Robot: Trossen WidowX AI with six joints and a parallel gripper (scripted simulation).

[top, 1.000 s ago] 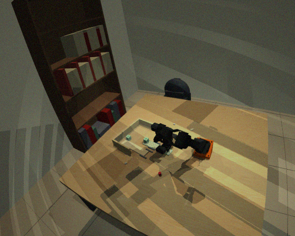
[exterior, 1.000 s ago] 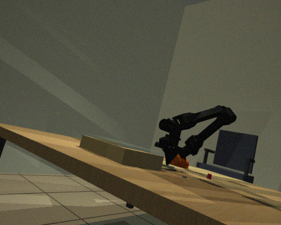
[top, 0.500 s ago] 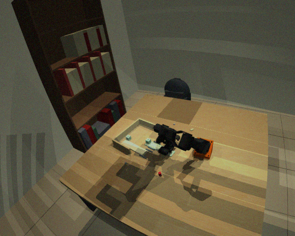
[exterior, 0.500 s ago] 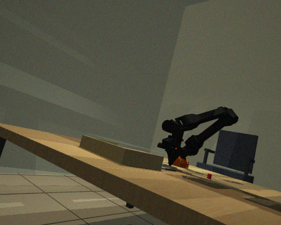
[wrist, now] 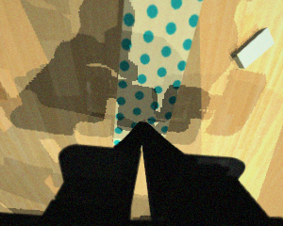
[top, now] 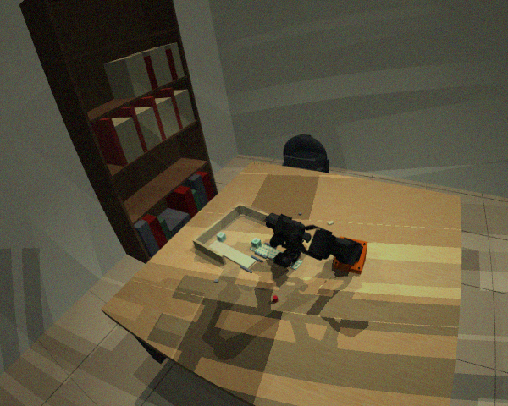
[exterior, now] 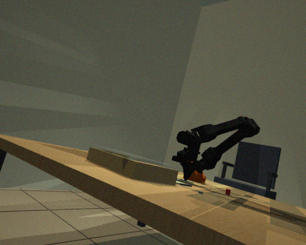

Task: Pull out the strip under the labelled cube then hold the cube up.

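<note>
My gripper tip is now 280 mm short of the plain strip and 60 mm to the right of it. From my gripper tip the other things lie so: small red cube 20 mm behind, 200 mm to the left, 10 mm above.
</note>
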